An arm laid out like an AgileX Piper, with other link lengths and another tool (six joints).
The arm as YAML. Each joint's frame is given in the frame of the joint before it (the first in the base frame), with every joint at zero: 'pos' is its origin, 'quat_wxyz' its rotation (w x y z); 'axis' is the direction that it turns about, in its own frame. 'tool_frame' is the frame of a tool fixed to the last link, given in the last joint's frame.
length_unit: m
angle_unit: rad
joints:
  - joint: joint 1
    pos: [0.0, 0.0, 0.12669]
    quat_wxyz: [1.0, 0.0, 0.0, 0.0]
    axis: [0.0, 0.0, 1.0]
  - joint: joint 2
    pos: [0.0, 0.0, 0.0]
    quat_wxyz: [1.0, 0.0, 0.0, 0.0]
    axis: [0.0, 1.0, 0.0]
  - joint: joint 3
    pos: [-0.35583, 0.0, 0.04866]
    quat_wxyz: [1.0, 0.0, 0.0, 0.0]
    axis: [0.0, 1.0, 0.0]
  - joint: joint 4
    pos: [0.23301, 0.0, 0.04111]
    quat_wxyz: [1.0, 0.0, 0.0, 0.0]
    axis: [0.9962, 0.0, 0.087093]
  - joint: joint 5
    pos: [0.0, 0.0, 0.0]
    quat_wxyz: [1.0, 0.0, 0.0, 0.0]
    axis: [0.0, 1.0, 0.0]
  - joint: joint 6
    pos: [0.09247, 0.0, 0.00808]
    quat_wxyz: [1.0, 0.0, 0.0, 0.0]
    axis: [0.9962, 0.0, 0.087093]
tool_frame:
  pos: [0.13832, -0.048, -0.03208]
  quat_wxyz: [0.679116, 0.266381, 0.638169, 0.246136]
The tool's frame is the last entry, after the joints.
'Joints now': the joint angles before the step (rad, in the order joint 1, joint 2, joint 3, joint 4, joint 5, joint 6). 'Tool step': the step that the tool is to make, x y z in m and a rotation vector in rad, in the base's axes. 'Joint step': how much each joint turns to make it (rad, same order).
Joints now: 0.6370 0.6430 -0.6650 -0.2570 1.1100 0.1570
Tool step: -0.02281 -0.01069 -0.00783 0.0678 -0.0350 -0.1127
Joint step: -0.1399 -0.1000 0.0270 0.0529 0.0020 -0.0249
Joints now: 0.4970 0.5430 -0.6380 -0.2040 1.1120 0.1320
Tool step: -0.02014 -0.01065 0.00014 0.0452 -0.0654 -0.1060
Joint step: -0.1099 -0.1020 0.0000 0.0159 0.0230 -0.0059
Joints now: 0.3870 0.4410 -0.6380 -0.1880 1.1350 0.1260
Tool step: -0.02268 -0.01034 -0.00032 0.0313 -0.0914 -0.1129
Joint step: -0.1129 -0.1210 0.0000 0.0020 0.0240 -0.0050
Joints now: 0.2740 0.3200 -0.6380 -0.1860 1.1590 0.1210
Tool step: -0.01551 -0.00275 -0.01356 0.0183 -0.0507 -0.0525
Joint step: -0.0570 -0.0980 0.0390 0.0080 0.0050 -0.0030
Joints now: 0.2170 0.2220 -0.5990 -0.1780 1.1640 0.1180
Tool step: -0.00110 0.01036 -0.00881 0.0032 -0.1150 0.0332
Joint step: -0.0580 -0.1160 0.0530 0.0650 -0.0630 -0.0890
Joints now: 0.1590 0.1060 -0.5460 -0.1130 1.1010 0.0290
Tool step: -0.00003 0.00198 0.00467 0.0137 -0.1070 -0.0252
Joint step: -0.0399 -0.0720 0.0120 0.0110 -0.0490 -0.0090
